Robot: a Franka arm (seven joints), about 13 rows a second.
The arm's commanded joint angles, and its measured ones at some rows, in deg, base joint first. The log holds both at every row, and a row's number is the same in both.
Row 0, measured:
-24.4, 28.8, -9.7, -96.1, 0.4, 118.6, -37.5
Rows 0 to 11, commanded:
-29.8, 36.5, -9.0, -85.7, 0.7, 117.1, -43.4
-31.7, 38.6, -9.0, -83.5, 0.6, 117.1, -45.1
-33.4, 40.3, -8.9, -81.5, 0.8, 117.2, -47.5
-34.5, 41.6, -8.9, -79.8, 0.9, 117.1, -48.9
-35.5, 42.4, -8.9, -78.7, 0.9, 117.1, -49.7
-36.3, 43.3, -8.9, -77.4, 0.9, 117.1, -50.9
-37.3, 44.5, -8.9, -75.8, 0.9, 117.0, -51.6
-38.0, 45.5, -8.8, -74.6, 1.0, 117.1, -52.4
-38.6, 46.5, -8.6, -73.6, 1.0, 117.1, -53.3
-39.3, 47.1, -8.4, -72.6, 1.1, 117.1, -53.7
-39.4, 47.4, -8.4, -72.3, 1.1, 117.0, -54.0
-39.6, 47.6, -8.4, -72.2, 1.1, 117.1, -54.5
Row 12, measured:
-38.3, 45.9, -9.4, -75.5, 0.5, 118.6, -52.5
